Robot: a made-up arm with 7 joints.
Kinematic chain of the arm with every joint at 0, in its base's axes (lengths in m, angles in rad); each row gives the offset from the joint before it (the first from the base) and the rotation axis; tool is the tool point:
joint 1: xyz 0 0 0 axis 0 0.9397 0.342
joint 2: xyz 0 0 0 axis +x
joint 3: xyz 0 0 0 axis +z
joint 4: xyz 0.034 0 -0.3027 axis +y
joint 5: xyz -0.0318 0 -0.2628 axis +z
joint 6: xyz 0 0 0 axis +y
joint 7: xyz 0 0 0 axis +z
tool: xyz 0 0 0
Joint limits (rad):
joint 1: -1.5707..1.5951
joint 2: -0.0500..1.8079
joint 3: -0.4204..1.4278
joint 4: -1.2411..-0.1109
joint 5: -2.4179..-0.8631
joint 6: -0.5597..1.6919
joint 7: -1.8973..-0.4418
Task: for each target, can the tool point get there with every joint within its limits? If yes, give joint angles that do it. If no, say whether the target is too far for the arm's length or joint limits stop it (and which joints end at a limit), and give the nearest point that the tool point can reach.
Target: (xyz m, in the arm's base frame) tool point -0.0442 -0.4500 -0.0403
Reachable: no: joint limits stop it (at a limit: joint 1, joint 2, joint 3, joint 4) | nearest point 0.3419 -0.3338 0.1431 | short by 0.443 m
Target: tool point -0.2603 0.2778 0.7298
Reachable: no: too far | nearest point -0.0809 0.3215 0.3726 | short by 0.402 m
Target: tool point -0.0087 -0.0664 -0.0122
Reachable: no: joint limits stop it (at a limit: joint 1, joint 2, joint 3, joint 4) | nearest point -0.3478 -0.1666 -0.3163 | short by 0.466 m
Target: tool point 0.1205 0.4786 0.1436
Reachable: yes | joints 0.6396 1.5393 1.1125 -1.1237 -2.2154 0.1882 -1.0077
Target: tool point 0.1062 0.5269 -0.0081
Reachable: yes | joints 0.6607 1.5587 0.4501 -0.9054 -2.0992 0.7225 -0.9897
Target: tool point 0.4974 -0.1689 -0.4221
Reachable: no: too far | nearest point 0.4230 -0.1352 -0.3559 | short by 0.105 m
